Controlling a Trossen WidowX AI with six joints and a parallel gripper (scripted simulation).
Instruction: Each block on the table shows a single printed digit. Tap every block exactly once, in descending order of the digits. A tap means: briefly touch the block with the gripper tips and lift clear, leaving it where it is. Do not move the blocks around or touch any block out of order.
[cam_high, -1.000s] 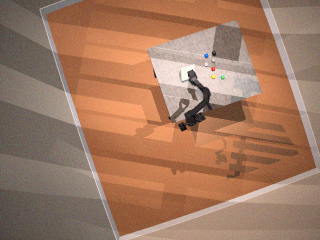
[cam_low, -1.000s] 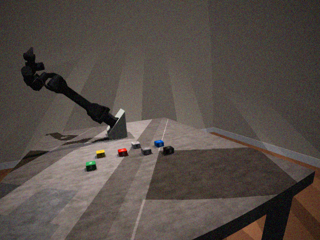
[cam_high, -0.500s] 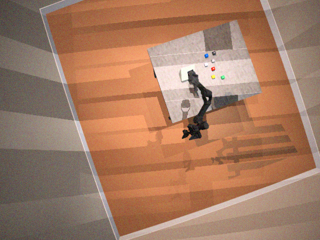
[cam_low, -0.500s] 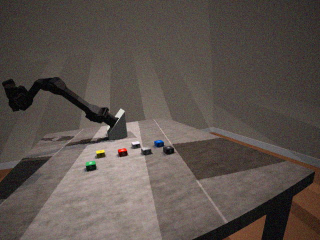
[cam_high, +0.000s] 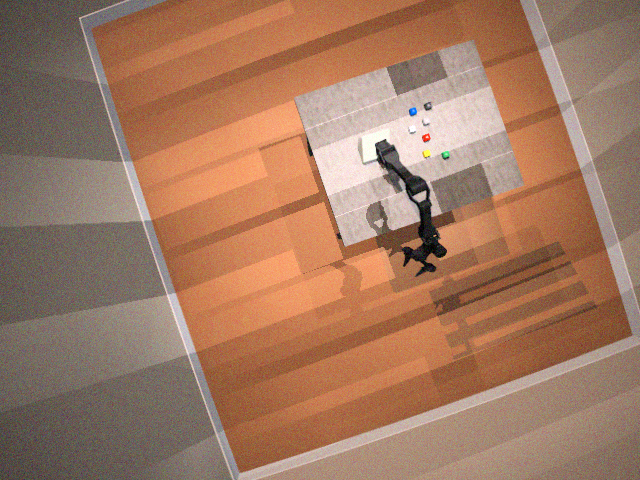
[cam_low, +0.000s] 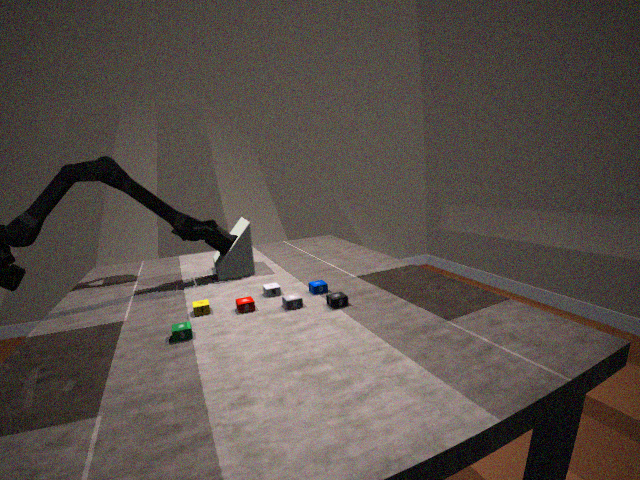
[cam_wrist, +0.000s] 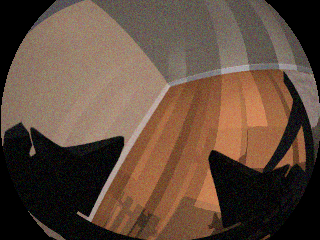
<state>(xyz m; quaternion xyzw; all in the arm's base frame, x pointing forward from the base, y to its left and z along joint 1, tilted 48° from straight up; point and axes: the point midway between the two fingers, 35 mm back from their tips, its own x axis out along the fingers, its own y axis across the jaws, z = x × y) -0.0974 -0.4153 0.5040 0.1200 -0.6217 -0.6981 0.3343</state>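
The grey block lies 730 mm to the left of my gripper tip, 440 mm ahead of it and 70 mm below it. The rest, counted from my gripper tip: green block (510 mm to the left, 470 mm ahead, 70 mm below); yellow block (550 mm to the left, 370 mm ahead, 70 mm below); red block (640 mm to the left, 410 mm ahead, 70 mm below).
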